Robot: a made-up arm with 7 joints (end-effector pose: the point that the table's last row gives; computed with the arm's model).
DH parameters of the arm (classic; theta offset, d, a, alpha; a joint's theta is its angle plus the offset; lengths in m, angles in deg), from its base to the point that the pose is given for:
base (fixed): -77.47 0 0.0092 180
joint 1: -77.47 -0.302 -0.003 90
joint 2: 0 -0.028 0.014 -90
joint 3: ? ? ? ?
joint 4: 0 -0.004 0.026 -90
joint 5: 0 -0.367 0.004 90
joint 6: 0 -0.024 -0.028 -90
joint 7: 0 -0.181 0.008 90
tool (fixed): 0 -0.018 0 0
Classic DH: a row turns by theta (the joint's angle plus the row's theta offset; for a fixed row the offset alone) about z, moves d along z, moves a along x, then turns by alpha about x.
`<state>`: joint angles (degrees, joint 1 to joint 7).
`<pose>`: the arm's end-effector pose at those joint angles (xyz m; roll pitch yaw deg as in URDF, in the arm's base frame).
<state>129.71 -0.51 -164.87 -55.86 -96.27 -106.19 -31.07</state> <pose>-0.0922 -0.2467 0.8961 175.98 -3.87 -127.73</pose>
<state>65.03 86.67 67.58 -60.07 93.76 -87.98 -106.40</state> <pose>0.5168 -0.3842 0.2714 111.08 10.73 -109.48</pose>
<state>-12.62 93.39 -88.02 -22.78 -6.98 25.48 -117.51</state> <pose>0.8931 0.0448 0.2352 179.10 -58.00 -73.98</pose>
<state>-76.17 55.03 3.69 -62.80 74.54 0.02 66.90</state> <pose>0.0268 0.1975 1.0264 -82.76 4.22 -66.91</pose>
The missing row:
joint 3: 0 -0.355 0.007 90
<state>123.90 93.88 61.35 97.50 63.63 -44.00 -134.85</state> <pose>-0.5021 -0.0364 -0.0707 90.48 23.11 -10.19</pose>
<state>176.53 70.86 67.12 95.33 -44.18 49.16 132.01</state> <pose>-0.2909 0.4528 0.1096 83.01 -27.97 64.52</pose>
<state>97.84 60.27 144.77 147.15 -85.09 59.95 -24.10</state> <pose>-0.2427 0.1298 0.3167 30.96 -5.60 -117.30</pose>
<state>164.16 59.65 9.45 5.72 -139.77 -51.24 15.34</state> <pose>-0.8008 -0.0983 0.5125 13.35 -29.39 -118.89</pose>
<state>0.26 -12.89 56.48 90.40 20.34 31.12 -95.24</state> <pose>0.2033 -0.5095 0.6032 24.08 4.70 29.38</pose>
